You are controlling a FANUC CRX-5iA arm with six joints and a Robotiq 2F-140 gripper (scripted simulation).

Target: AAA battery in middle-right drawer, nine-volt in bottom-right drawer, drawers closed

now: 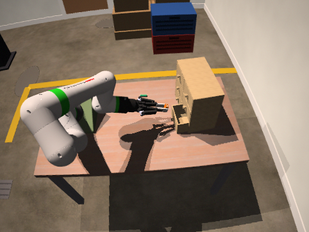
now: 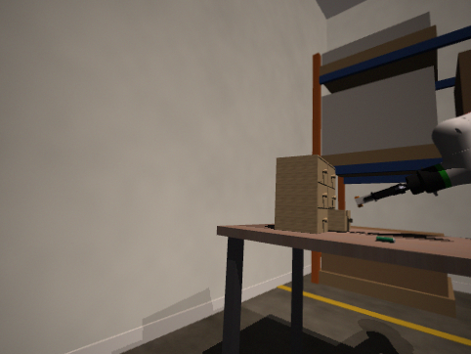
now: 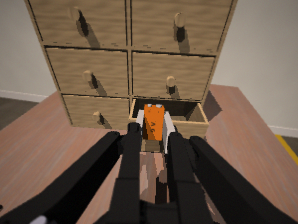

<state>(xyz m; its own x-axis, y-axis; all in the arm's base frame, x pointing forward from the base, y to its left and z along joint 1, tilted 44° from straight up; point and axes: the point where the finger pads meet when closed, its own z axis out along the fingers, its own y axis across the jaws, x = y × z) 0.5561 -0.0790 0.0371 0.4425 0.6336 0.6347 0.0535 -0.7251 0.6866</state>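
Now: the dark item 20 cm ahead of my hand and 3 cm below it. Also, from my hand: orange nine-volt battery: 3 cm ahead; green AAA battery: 9 cm behind, 24 cm to the left, 14 cm below.
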